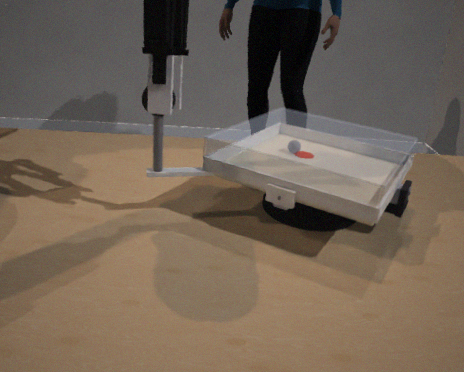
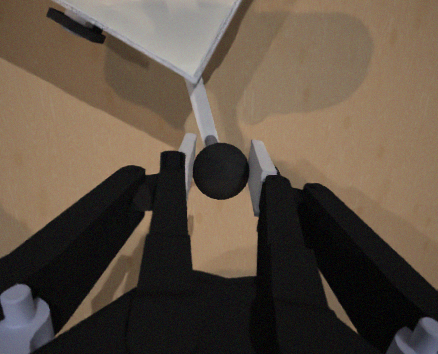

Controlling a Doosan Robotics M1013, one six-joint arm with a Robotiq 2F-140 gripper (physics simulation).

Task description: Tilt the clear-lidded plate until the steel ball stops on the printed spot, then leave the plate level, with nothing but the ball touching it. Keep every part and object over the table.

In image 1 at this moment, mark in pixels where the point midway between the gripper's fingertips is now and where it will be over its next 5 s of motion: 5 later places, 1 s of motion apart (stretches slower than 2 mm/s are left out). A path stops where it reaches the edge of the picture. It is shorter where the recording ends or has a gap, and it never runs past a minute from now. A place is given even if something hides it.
The gripper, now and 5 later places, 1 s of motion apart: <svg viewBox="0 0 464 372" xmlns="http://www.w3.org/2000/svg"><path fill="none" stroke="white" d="M164 111L161 117L162 116L160 121L163 108L164 110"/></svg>
